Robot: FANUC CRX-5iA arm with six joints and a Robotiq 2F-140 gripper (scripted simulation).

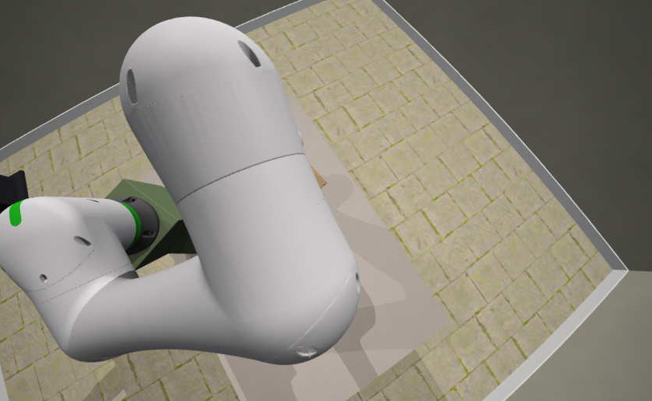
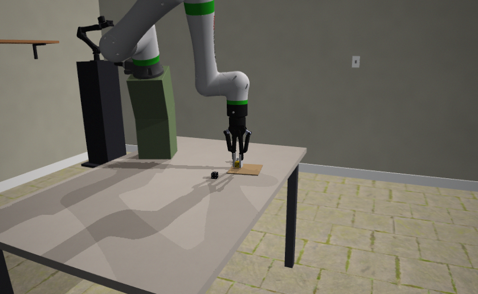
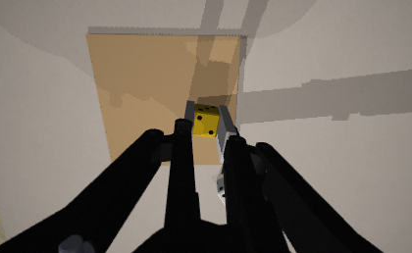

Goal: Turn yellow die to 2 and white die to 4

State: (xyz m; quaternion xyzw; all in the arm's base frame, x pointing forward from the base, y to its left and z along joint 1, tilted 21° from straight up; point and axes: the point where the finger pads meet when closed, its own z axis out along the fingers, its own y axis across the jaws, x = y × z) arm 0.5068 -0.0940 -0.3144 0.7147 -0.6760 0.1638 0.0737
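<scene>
My gripper is now 2 cm above the yellow die. The rest, counted from my hand: tan mat (4 cm ahead, 4 cm below); then white die (5 cm behind, 9 cm to the left, 3 cm below); then black die (4 cm behind, 15 cm to the right, 3 cm below).
</scene>
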